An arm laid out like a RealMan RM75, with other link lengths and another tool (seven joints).
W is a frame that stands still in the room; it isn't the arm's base.
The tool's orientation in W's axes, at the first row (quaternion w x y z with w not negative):
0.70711 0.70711 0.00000 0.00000
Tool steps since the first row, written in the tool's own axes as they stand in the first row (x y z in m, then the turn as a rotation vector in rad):
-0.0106 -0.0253 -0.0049 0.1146 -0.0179 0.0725
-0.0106 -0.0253 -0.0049 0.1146 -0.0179 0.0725
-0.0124 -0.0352 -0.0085 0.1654 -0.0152 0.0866
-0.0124 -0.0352 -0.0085 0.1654 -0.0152 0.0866
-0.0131 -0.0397 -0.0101 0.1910 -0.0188 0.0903
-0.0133 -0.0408 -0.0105 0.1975 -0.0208 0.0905
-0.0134 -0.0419 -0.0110 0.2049 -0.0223 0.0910
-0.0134 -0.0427 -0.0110 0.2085 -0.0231 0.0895
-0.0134 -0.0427 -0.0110 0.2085 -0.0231 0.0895
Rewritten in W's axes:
-0.0106 0.0049 -0.0253 0.1146 -0.0725 -0.0179
-0.0106 0.0049 -0.0253 0.1146 -0.0725 -0.0179
-0.0124 0.0085 -0.0352 0.1654 -0.0866 -0.0152
-0.0124 0.0085 -0.0352 0.1654 -0.0866 -0.0152
-0.0131 0.0101 -0.0397 0.1910 -0.0903 -0.0188
-0.0133 0.0105 -0.0408 0.1975 -0.0905 -0.0208
-0.0134 0.0110 -0.0419 0.2049 -0.0910 -0.0223
-0.0134 0.0110 -0.0427 0.2085 -0.0895 -0.0231
-0.0134 0.0110 -0.0427 0.2085 -0.0895 -0.0231

